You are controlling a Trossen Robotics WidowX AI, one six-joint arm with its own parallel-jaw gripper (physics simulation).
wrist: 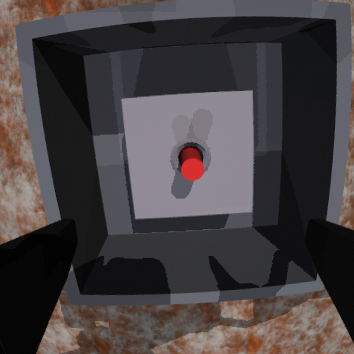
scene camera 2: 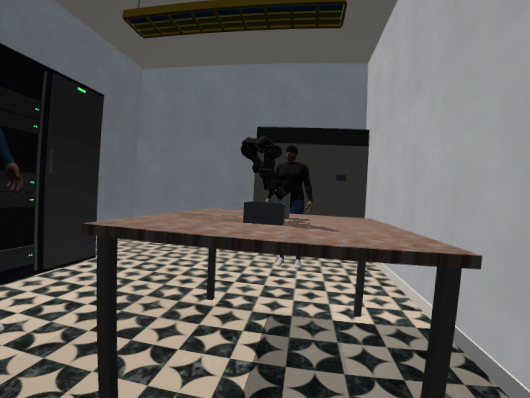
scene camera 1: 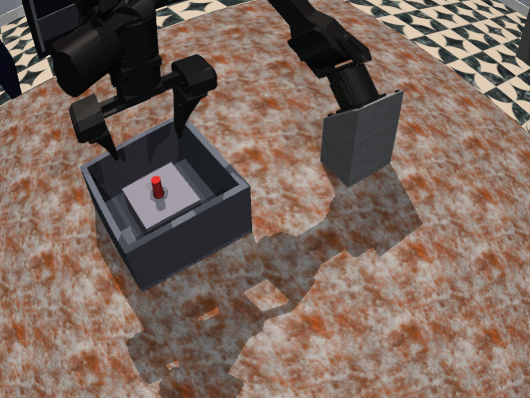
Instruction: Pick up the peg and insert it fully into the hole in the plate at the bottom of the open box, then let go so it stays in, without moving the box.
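Places are measured from the arm's base along level axes (x down, y right, z back), in metres.
Pixels of known places: gripper, fingertip midpoint: (wrist: 194,231) (scene camera 2: 267,190) (scene camera 1: 146,144); arm's base, link origin: (scene camera 2: 284,197) (scene camera 1: 362,104).
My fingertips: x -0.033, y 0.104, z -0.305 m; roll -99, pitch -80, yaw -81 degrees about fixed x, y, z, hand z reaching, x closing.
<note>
Ahead of a thing's pixels: the offset from my fingertips to its top centre. Level surfaces: height alone.
A red peg {dz +0.003, dx +0.072, dy +0.003 m} (scene camera 1: 157,187) (wrist: 192,165) stands upright in the hole of the pale square plate {dz +0.003, dx +0.099, dy +0.003 m} (scene camera 1: 177,175) (wrist: 230,120), its upper part sticking out above the plate. The plate lies at the bottom of the open dark grey box {dz +0.003, dx +0.062, dy +0.003 m} (scene camera 1: 195,250) (scene camera 2: 264,213) (wrist: 42,150), near its middle. My gripper (scene camera 1: 148,145) (wrist: 194,231) is wide open and empty, with its fingertips above the rear part of the box in scene camera 1, clear of the peg. How deep the peg sits in the hole is hidden by the plate.
A grey block-like panel (scene camera 1: 362,140) with a black arm-like part (scene camera 1: 352,85) behind it is to the right of the box in scene camera 1. The box stands on a mottled brown table {dx +0.160 m} (scene camera 1: 425,310) (scene camera 2: 225,234). A person (scene camera 2: 294,180) stands behind the table.
</note>
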